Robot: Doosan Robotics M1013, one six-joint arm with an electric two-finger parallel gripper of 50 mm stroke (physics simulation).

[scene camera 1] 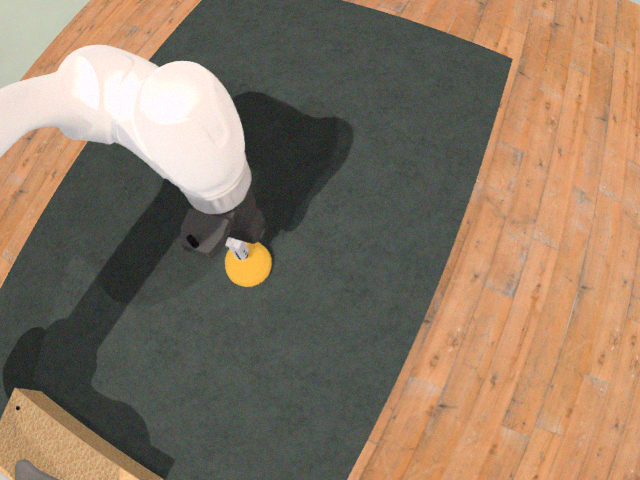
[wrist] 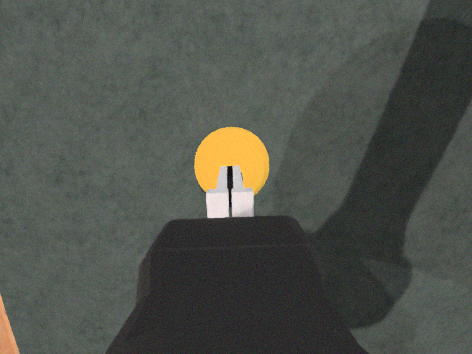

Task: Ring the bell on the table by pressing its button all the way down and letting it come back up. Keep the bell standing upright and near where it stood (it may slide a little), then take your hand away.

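Places are measured from the arm's base along level axes (x ahead, y left, z up), in centimetres.
Where they show: gripper, fingertip midpoint: (scene camera 1: pixel 242 254) (wrist: pixel 230 178).
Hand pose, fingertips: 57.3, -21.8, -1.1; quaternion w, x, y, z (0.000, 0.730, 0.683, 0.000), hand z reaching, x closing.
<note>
After its pixels a point has its place, as x, y, z.
The bell, a round yellow dome (scene camera 1: pixel 250 271) {55.4, -23.2, -3.8} (wrist: pixel 231 145) {54.8, -21.4, -3.9}, stands upright on the dark green mat. My gripper (scene camera 1: pixel 242 256) {57.3, -21.8, -1.1} (wrist: pixel 230 178) {57.3, -21.8, -1.1} is shut and empty, with its fingertips over the middle of the dome. In both views the fingertips cover the place of the bell's button, and the button does not show. The fingertips look very close to the dome's top or touching it; how far down the button stands is hidden.
The dark green mat (scene camera 1: pixel 330 361) {44.0, -39.7, -7.6} (wrist: pixel 100 100) {49.1, -35.1, -7.7} lies on a wooden plank surface (scene camera 1: pixel 542 258) (wrist: pixel 6 330). A tan box-like object (scene camera 1: pixel 67 439) {16.3, 0.2, 0.4} is at the lower left in the scene view. The arm's shadows fall across the mat.
</note>
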